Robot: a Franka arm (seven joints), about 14 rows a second.
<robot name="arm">
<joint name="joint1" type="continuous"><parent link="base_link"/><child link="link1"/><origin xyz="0.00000 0.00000 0.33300"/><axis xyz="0 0 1"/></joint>
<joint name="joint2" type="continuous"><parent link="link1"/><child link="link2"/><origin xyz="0.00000 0.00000 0.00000" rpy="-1.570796 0.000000 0.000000"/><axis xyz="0 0 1"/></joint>
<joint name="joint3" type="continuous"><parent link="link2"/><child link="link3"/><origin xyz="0.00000 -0.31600 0.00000" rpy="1.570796 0.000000 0.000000"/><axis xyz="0 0 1"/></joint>
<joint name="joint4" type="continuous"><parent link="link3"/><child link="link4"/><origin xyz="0.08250 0.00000 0.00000" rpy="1.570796 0.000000 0.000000"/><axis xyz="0 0 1"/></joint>
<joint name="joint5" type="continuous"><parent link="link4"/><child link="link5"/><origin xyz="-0.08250 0.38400 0.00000" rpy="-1.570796 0.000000 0.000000"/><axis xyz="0 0 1"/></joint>
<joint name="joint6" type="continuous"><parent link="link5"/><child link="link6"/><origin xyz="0.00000 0.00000 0.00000" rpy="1.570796 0.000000 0.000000"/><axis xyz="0 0 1"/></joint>
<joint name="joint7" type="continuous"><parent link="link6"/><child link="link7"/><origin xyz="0.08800 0.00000 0.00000" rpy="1.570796 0.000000 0.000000"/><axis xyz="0 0 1"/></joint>
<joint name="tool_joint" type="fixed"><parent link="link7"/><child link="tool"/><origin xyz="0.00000 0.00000 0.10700"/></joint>
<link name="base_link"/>
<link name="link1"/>
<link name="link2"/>
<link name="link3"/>
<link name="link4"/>
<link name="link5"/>
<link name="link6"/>
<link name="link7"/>
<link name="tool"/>
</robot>
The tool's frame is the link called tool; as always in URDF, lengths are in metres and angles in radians. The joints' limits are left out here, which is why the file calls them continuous.
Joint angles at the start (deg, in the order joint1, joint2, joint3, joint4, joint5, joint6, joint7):
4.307, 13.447, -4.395, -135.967, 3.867, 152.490, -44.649
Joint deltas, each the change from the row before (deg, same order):
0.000, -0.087, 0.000, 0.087, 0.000, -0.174, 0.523
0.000, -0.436, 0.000, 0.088, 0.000, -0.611, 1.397
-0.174, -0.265, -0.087, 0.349, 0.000, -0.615, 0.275
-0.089, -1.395, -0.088, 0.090, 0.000, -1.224, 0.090
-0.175, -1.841, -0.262, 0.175, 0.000, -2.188, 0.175
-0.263, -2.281, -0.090, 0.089, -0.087, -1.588, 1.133
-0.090, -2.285, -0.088, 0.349, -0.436, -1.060, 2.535
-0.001, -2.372, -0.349, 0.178, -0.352, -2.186, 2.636
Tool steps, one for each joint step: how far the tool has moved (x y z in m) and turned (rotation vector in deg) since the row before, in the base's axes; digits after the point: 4 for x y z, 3 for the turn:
0.0004, 0.0000, 0.0010, 0.045, 0.007, -0.518
0.0003, 0.0001, 0.0035, 0.144, 0.107, -1.383
0.0017, -0.0022, 0.0036, 0.051, 0.003, -0.516
0.0006, -0.0013, 0.0111, 0.163, -0.260, -0.239
-0.0004, -0.0034, 0.0142, 0.235, 0.171, -0.554
0.0001, -0.0027, 0.0185, 0.268, -0.755, -1.368
0.0018, -0.0013, 0.0212, 0.136, -1.502, -2.330
-0.0020, -0.0027, 0.0189, 0.300, -0.296, -2.640

